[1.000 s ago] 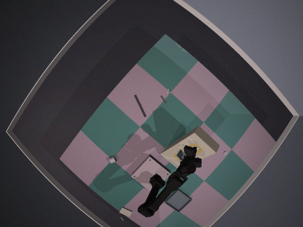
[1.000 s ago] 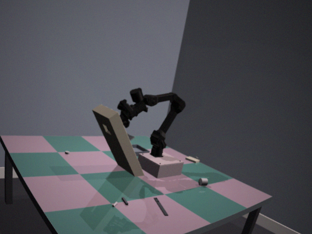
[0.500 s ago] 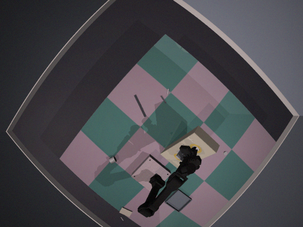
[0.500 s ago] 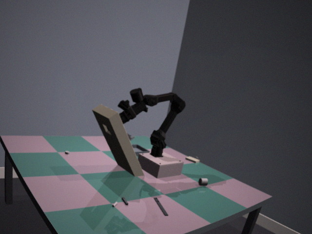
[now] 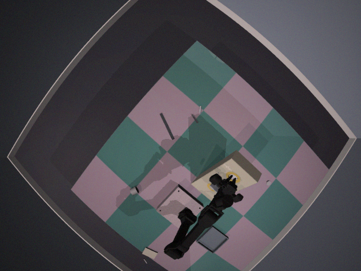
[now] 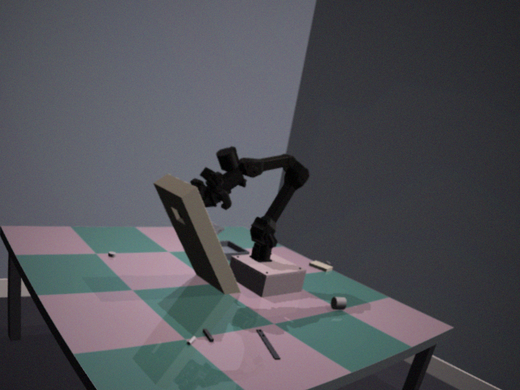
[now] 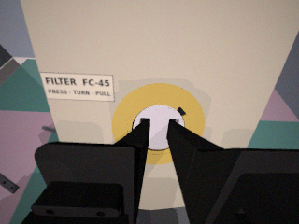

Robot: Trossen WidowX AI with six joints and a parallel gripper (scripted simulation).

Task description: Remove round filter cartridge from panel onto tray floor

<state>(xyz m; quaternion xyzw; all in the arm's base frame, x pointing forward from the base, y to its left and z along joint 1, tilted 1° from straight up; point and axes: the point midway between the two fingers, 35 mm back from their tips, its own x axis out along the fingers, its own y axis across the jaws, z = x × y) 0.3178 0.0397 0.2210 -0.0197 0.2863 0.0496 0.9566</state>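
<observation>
Right now the white round filter cartridge is 1 cm below my gripper tip and 1 cm ahead of it. Round my gripper tip: short dark piece (34 cm to the left, 28 cm below, 6 cm ahead); grey tray (37 cm behind, 32 cm to the right, 27 cm below).
</observation>
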